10 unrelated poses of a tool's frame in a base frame.
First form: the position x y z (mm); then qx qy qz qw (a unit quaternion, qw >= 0).
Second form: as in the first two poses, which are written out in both.
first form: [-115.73, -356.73, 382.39, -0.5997, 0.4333, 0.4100, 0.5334]
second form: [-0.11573, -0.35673, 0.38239, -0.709, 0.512, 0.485, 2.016]
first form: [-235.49, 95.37, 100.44, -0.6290, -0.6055, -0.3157, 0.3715]
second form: [-0.23549, 0.09537, 0.10044, -0.678, -0.652, -0.340, 2.380]
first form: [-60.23, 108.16, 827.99, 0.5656, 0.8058, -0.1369, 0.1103]
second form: [-0.06023, 0.10816, 0.82799, 0.569, 0.811, -0.138, 2.921]
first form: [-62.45, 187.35, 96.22, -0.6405, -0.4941, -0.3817, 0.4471]
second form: [-0.06245, 0.18735, 0.09622, -0.716, -0.552, -0.427, 2.215]
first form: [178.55, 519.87, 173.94, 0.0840, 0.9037, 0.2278, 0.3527]
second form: [0.17855, 0.51987, 0.17394, 0.090, 0.966, 0.243, 2.421]
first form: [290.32, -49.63, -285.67, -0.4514, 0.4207, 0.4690, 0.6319]
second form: [0.29032, -0.04963, -0.28567, -0.582, 0.543, 0.605, 1.774]
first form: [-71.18, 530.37, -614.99, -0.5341, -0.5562, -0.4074, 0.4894]
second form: [-0.07118, 0.53037, -0.61499, -0.612, -0.638, -0.467, 2.119]
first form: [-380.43, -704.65, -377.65, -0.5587, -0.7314, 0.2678, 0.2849]
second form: [-0.38043, -0.70465, -0.37765, -0.583, -0.763, 0.279, 2.564]
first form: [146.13, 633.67, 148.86, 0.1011, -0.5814, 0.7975, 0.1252]
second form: [0.14613, 0.63367, 0.14886, 0.102, -0.586, 0.804, 2.891]
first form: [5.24, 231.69, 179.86, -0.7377, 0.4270, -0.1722, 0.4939]
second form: [0.00524, 0.23169, 0.17986, -0.848, 0.491, -0.198, 2.109]
